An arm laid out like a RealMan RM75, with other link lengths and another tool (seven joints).
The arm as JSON. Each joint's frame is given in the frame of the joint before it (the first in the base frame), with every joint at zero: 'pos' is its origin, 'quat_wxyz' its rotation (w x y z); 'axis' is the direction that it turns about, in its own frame. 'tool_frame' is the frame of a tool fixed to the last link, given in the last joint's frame.
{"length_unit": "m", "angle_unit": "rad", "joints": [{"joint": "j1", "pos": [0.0, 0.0, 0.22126], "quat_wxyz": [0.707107, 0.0, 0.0, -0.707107], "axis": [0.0, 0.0, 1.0]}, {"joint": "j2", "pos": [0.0, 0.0, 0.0], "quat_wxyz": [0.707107, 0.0, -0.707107, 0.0], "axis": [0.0, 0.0, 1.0]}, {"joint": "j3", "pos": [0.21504, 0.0, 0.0], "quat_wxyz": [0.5, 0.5, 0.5, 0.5], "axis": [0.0, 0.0, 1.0]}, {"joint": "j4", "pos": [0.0, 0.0, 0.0], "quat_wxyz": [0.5, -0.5, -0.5, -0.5], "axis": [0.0, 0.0, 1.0]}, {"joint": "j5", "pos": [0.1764, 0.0, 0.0], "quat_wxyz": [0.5, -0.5, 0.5, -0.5], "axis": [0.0, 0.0, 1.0]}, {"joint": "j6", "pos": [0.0, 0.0, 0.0], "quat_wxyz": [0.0, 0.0, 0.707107, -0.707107], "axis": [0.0, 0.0, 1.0]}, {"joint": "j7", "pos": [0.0, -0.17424, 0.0], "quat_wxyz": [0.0, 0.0, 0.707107, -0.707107], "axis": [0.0, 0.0, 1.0]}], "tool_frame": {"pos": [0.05, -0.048, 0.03], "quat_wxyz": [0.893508, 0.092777, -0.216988, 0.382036]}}
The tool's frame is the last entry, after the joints.
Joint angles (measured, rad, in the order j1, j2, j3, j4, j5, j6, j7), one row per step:
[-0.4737, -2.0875, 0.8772, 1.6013, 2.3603, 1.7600, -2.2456]
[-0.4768, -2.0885, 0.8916, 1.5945, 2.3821, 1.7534, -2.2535]
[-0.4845, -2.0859, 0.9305, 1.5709, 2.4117, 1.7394, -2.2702]
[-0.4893, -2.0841, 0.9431, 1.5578, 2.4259, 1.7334, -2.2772]
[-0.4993, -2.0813, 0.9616, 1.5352, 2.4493, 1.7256, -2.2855]
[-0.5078, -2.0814, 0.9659, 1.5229, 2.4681, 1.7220, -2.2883]
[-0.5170, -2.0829, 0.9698, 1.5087, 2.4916, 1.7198, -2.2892]
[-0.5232, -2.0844, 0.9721, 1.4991, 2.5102, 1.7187, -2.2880]
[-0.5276, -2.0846, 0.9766, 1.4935, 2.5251, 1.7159, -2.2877]
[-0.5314, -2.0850, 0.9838, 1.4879, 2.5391, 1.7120, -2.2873]
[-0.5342, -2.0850, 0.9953, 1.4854, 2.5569, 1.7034, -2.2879]
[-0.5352, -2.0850, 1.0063, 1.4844, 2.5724, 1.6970, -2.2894]
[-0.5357, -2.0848, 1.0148, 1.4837, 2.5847, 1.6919, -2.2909]
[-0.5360, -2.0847, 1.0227, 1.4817, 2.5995, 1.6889, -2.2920]
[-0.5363, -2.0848, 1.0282, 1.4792, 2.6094, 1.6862, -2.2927]
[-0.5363, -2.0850, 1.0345, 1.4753, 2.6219, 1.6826, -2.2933]
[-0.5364, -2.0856, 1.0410, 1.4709, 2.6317, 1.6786, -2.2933]
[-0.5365, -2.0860, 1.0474, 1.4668, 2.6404, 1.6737, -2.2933]
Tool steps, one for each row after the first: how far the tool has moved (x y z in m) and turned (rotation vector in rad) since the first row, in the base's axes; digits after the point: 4 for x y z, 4 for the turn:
[-0.0024, 0.0001, -0.0020, -0.0062, 0.0167, 0.0128]
[-0.0056, -0.0004, -0.0073, -0.0303, 0.0442, 0.0306]
[-0.0074, -0.0003, -0.0091, -0.0387, 0.0558, 0.0412]
[-0.0104, -0.0001, -0.0118, -0.0537, 0.0758, 0.0556]
[-0.0124, 0.0007, -0.0128, -0.0583, 0.0890, 0.0647]
[-0.0150, 0.0010, -0.0140, -0.0657, 0.1053, 0.0752]
[-0.0173, 0.0010, -0.0147, -0.0711, 0.1191, 0.0820]
[-0.0193, 0.0015, -0.0150, -0.0734, 0.1326, 0.0855]
[-0.0211, 0.0019, -0.0156, -0.0767, 0.1466, 0.0872]
[-0.0236, 0.0031, -0.0158, -0.0754, 0.1668, 0.0870]
[-0.0259, 0.0037, -0.0159, -0.0749, 0.1848, 0.0879]
[-0.0278, 0.0042, -0.0159, -0.0740, 0.1991, 0.0890]
[-0.0303, 0.0041, -0.0158, -0.0754, 0.2152, 0.0927]
[-0.0321, 0.0040, -0.0159, -0.0767, 0.2257, 0.0955]
[-0.0345, 0.0038, -0.0160, -0.0783, 0.2385, 0.0997]
[-0.0363, 0.0036, -0.0165, -0.0809, 0.2489, 0.1021]
[-0.0380, 0.0036, -0.0169, -0.0823, 0.2586, 0.1035]

